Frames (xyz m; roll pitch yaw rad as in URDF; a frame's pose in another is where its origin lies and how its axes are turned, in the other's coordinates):
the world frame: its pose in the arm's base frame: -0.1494 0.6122 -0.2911 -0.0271 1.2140 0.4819
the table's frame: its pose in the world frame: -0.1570 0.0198 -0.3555 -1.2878 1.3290 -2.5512
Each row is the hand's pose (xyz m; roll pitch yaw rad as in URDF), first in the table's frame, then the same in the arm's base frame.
Working: the table's frame: its pose in the arm's base frame: -0.4982 0.4412 -0.2683 -1.8344 0.1519 -2.4976

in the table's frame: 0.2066 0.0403 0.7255 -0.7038 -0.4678 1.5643
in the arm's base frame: -0.2197 -0.2124 -0.5249 -0.0782 1.3203 -0.3144
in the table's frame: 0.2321 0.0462 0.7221 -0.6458 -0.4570 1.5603
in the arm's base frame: -0.2422 -0.2233 -0.5335 -0.0080 1.3312 -0.3001
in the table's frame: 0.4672 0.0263 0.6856 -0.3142 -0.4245 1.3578
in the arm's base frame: -0.4495 -0.3414 -0.5407 -0.6337 1.3986 -1.1866
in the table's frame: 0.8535 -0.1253 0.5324 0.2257 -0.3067 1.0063
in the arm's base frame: -0.8425 -0.5009 -0.4150 -1.2867 1.1774 -2.2829
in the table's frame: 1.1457 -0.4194 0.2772 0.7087 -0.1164 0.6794
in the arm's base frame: -1.2178 -0.5704 -0.1128 -1.1225 0.8367 -2.5730
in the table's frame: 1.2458 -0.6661 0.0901 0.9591 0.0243 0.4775
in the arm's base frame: -1.4016 -0.5628 0.1557 -0.9473 0.6023 -2.6722
